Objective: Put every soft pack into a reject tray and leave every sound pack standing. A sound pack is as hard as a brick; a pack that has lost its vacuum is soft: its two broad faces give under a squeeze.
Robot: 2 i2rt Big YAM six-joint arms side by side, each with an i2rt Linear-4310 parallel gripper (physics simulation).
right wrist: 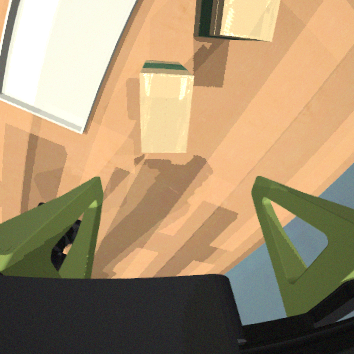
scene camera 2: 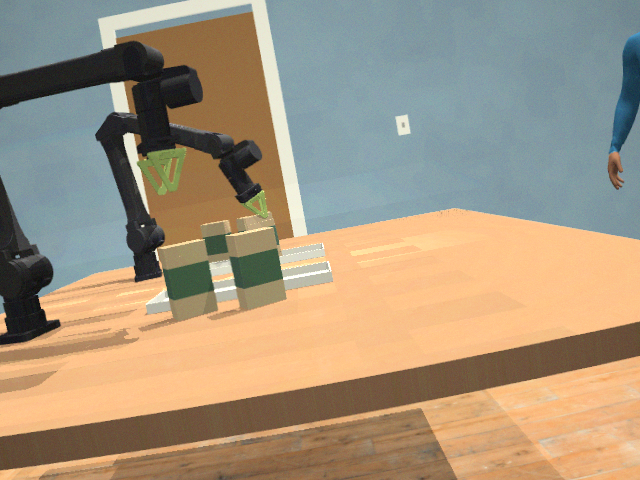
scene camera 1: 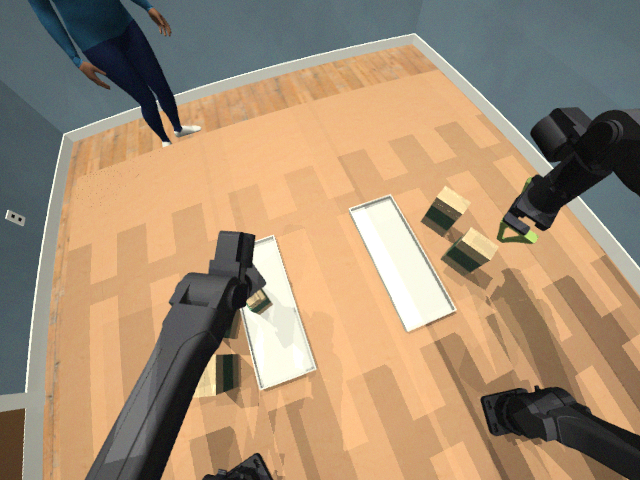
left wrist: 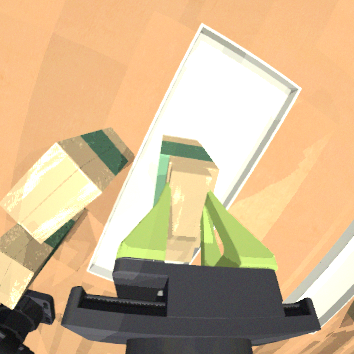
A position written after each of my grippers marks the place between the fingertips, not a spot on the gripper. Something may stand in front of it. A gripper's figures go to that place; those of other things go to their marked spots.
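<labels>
My right gripper (scene camera 2: 167, 193), 1060 mm from the lens. My left gripper (scene camera 2: 265, 217), 1630 mm from the lens. Reject tray (scene camera 2: 316, 250), 1530 mm from the lens. Reject tray (scene camera 2: 318, 273), 1140 mm from the lens. My right gripper nearer to the lens than my left gripper.
</labels>
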